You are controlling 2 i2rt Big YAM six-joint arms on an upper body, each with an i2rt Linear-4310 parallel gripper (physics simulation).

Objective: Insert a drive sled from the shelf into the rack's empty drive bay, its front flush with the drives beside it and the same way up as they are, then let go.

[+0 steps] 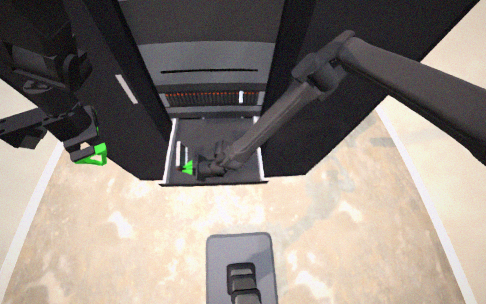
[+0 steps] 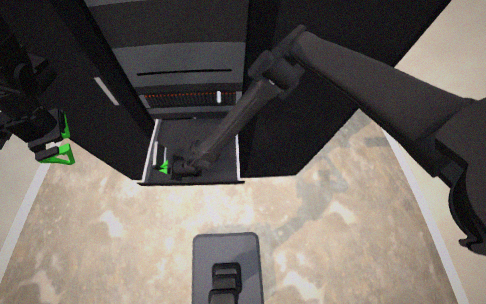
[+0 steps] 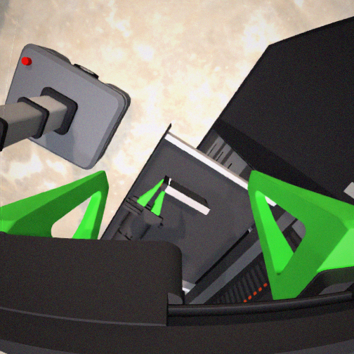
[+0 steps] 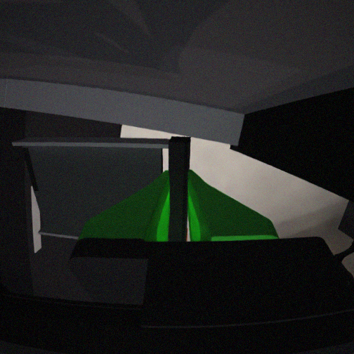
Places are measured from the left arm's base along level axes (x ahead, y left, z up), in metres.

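Pixels of known places: left gripper, fingertip midpoint: [image 1: 99,149] [image 2: 70,150]; right gripper, fingertip midpoint: [image 1: 182,169] [image 2: 160,169].
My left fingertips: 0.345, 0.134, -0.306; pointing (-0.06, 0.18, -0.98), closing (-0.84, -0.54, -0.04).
Observation:
Ahead of a thing's pixels: the offset from my left fingertips to its top centre, as dx, dy, dz. "*": to the spot under its first point. Level surfaces: height alone.
My right gripper [image 1: 186,168] [image 2: 162,168] [image 3: 165,180] [image 4: 178,177] is shut on the dark front of a drive sled {+0.118, -0.132, -0.240} [image 1: 178,152] [image 2: 155,152] [image 3: 189,200] [image 4: 95,185]. The sled is held over the left part of the pulled-out shelf {* +0.012, -0.269, -0.347} [image 1: 214,184] [image 2: 192,183] [image 3: 215,240], its light narrow edge showing from above and its length reaching toward the rack. Any contact with the shelf is unclear. The row of drives {* +0.373, -0.210, -0.187} [image 1: 200,97] [image 2: 180,99] has red marks; a bright gap, the empty bay [image 1: 241,97] [image 2: 219,97], shows near its right end. My left gripper [image 1: 101,140] [image 2: 67,139] [image 3: 177,178] is open, left of the shelf.
Dark cabinet sides {* +0.352, -0.896, -0.328} [image 1: 325,120] [image 2: 300,120] [image 3: 300,90] flank the shelf. A grey unit {* +0.372, -0.293, +0.011} [image 1: 215,57] [image 2: 185,59] with a black slot is above the drives. A grey base with a column {dz -1.023} [image 1: 220,250] [image 2: 205,250] [image 3: 95,115] stands on the floor in front. My right forearm crosses over the shelf.

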